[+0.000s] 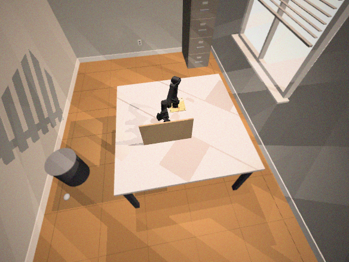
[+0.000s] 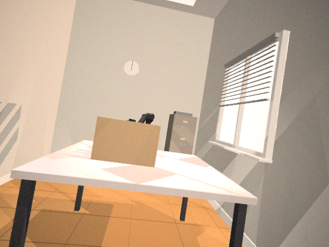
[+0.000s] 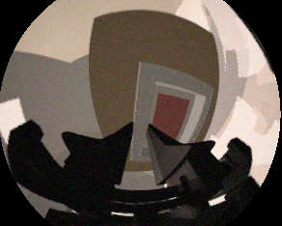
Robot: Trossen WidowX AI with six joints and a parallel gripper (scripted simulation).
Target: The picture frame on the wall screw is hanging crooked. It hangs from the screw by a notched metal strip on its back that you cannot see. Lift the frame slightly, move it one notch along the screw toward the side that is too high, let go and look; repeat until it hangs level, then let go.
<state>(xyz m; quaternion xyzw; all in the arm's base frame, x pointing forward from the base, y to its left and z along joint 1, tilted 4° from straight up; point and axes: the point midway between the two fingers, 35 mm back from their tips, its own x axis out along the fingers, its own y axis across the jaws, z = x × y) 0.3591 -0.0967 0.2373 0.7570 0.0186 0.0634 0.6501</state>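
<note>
Now: the picture frame 50 mm below my gripper tip, 10 mm to the left of it and 10 mm ahead of it. The rest, counted from my gripper tip: wall board 70 mm below, 20 mm ahead.
</note>
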